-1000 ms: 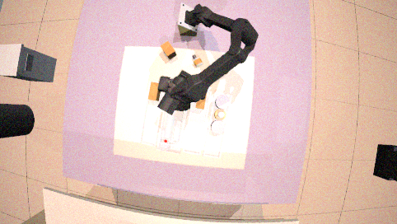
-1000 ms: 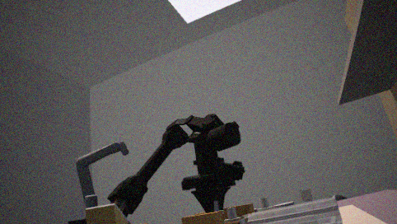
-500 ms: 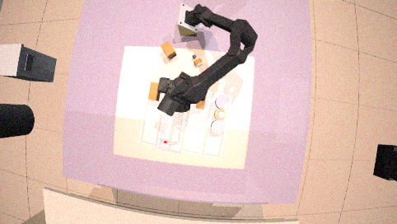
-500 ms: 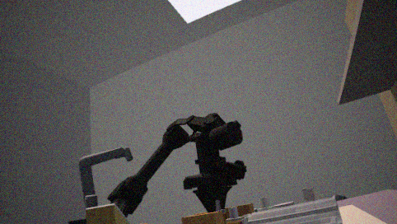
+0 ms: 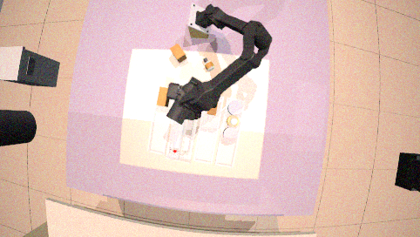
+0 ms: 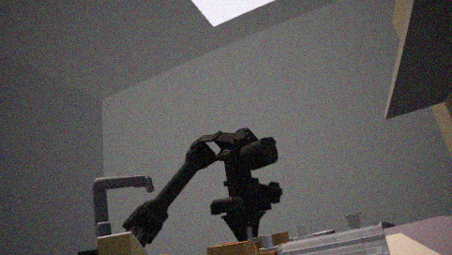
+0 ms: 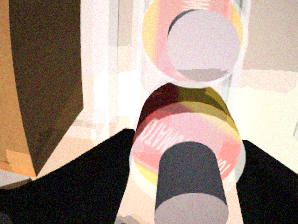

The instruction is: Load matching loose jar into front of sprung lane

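Now: gripper tip 150 mm past the small bottle, 40 mm to the right of it and 40 mm above it. The rest, counted from my gripper tip: red mark (220 mm ahead, 60 mm to the right, 10 mm above); clear lane (150 mm ahead, 40 mm to the right, 40 mm below).
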